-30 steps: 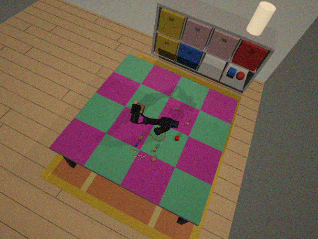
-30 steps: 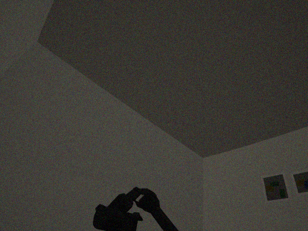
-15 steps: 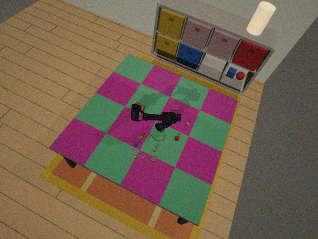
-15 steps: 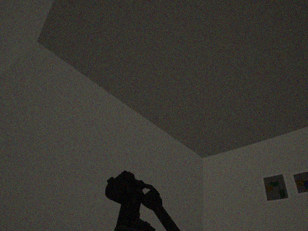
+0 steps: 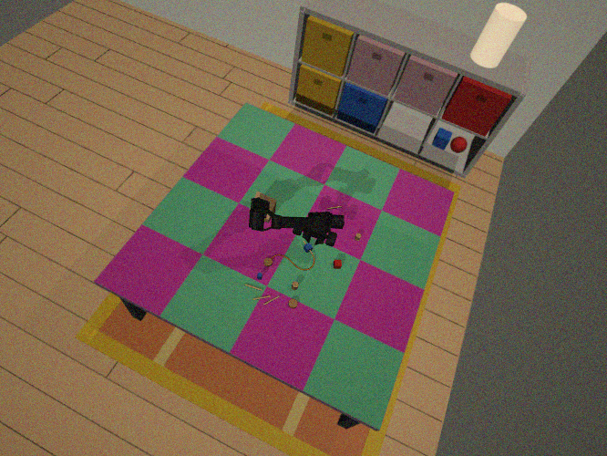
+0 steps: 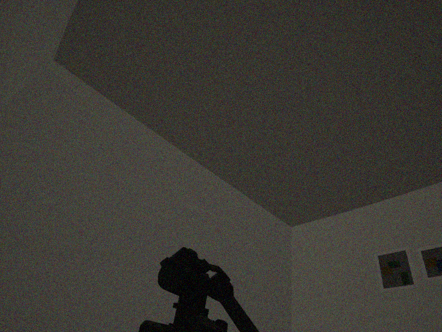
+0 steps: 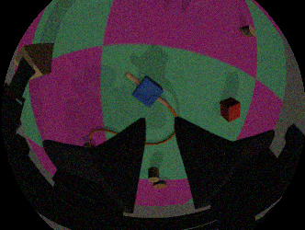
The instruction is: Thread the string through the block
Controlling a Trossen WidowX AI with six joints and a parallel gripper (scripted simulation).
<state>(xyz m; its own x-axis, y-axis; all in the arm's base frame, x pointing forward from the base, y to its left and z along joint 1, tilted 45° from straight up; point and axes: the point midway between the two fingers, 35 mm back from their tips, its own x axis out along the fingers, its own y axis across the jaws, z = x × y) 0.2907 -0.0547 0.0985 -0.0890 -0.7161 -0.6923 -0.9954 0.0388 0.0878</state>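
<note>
Right now my gripper tip is 10 mm past the blue cube, 10 mm to the right of it and 70 mm above it. The rest, counted from my gripper tip: thin wooden stick 70 mm below; round wooden button 160 mm behind, 130 mm to the right, 80 mm below; red cube 140 mm ahead, 20 mm to the right, 70 mm below.
</note>
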